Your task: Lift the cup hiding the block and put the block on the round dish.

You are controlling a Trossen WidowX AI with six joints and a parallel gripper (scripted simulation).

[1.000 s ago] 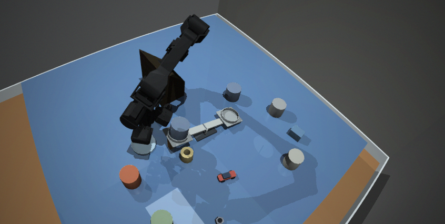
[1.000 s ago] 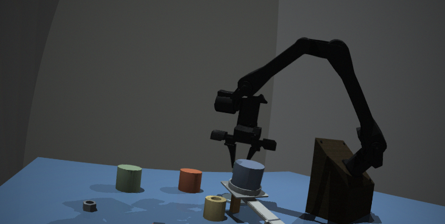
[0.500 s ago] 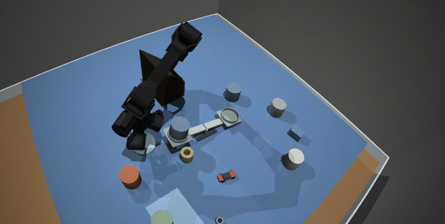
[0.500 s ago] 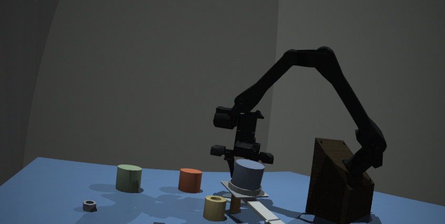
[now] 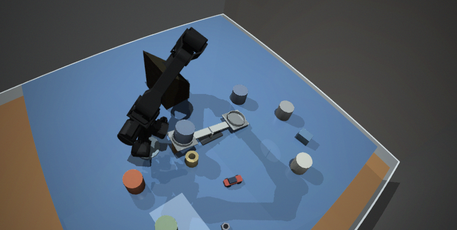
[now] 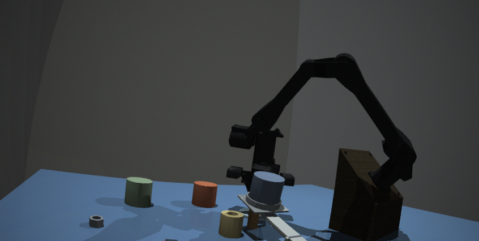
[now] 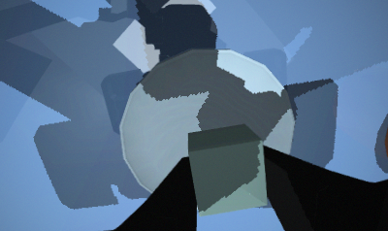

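The round pale dish lies 30 mm below my gripper tip. From my gripper tip the other things lie so: pale green block right at my gripper tip; orange cylinder 100 mm ahead, 130 mm to the right, 10 mm above; yellow ring 150 mm ahead, 110 mm to the left.
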